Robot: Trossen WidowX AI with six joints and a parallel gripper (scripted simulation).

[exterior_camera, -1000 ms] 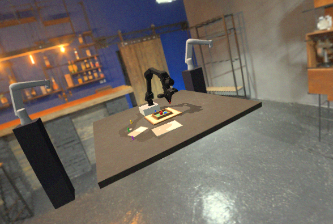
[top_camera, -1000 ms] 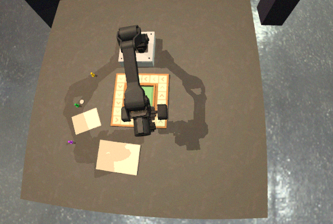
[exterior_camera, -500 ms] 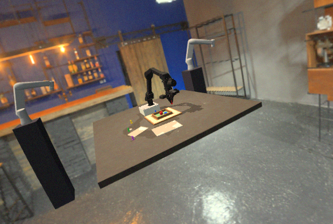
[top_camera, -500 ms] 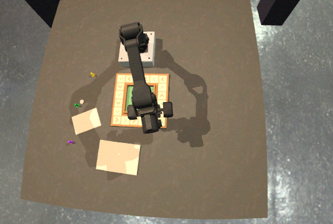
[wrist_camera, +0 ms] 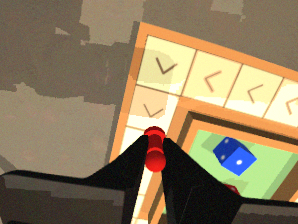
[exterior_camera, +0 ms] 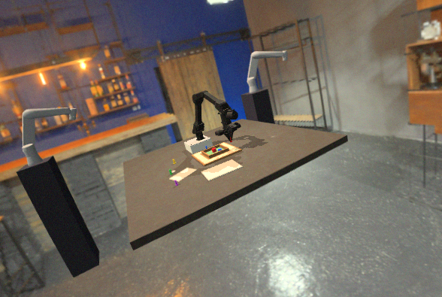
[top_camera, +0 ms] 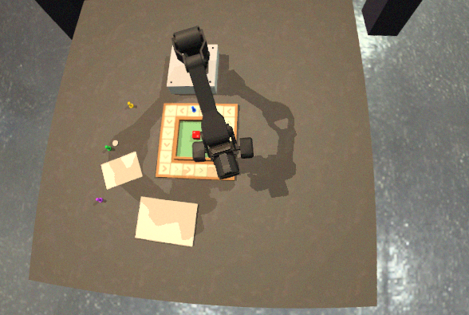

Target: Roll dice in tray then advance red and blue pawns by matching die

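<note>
My gripper tip is now 190 mm past the blue pawn, 120 mm to the left of it and 50 mm above it. Also, from my gripper tip: green tray: 110 mm to the right, 80 mm behind, 70 mm below; red pawn: 10 mm above; white piece: 430 mm to the right, 80 mm behind, 70 mm below.
</note>
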